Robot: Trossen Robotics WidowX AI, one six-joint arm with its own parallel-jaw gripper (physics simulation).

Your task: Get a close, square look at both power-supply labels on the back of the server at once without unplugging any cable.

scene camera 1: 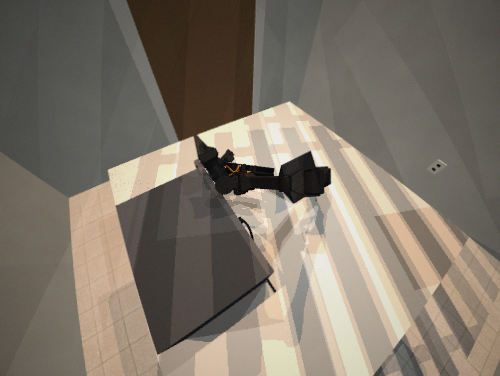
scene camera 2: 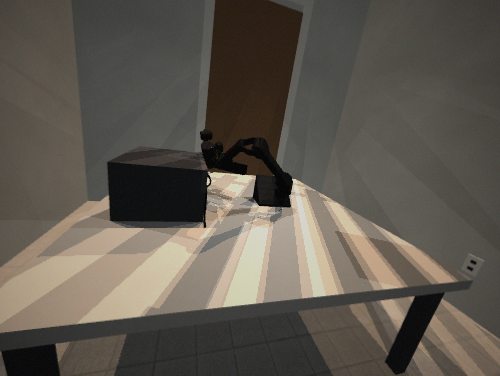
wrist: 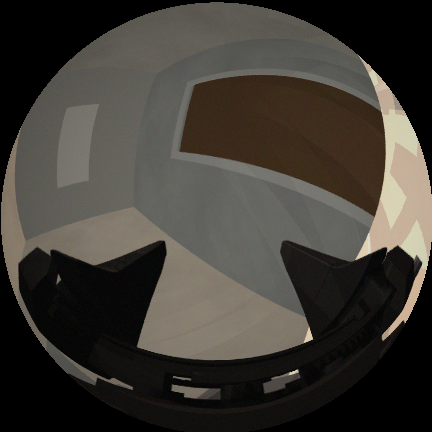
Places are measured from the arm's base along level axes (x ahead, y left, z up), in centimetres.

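Pixels of known places: gripper, fingertip midpoint: [scene camera 1: 195, 138] [wrist: 224, 247]; arm's base, link origin: [scene camera 2: 281, 192].
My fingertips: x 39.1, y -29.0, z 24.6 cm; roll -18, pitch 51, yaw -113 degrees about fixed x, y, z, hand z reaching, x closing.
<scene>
Ahead of a thing's pixels: the offset from my fingertips to its middle. "spot": to the spot under its first point.
The server [scene camera 1: 190, 260] [scene camera 2: 155, 195] is a large dark box on the table [scene camera 1: 340, 270] [scene camera 2: 320, 300]. A black looped cable @(spot: dy +30.6, dx +2.4, dz -18.4 cm) [scene camera 1: 247, 226] [scene camera 2: 209, 180] hangs at its side facing the arm base; another dark cable @(spot: dy +49.8, dx +7.4, dz -30.1 cm) [scene camera 1: 271, 285] [scene camera 2: 205, 217] shows at the near corner. Orange cables @(spot: dy +12.0, dx -6.0, dz -11.1 cm) [scene camera 1: 232, 170] show partly behind the arm, beside a dark elongated part. My gripper [scene camera 1: 197, 138] [scene camera 2: 204, 134] [wrist: 224, 247] is open and empty, above the server's far end by the cabled side, pointing away towards the walls. The power-supply labels do not show in any view.
The arm base [scene camera 1: 295, 180] [scene camera 2: 271, 192] stands on the table, across from the server's cabled side. A brown door [scene camera 1: 200, 60] [scene camera 2: 250, 80] [wrist: 280, 125] is in the wall behind. A wall outlet [scene camera 1: 437, 166] [scene camera 2: 472, 265] is at the right.
</scene>
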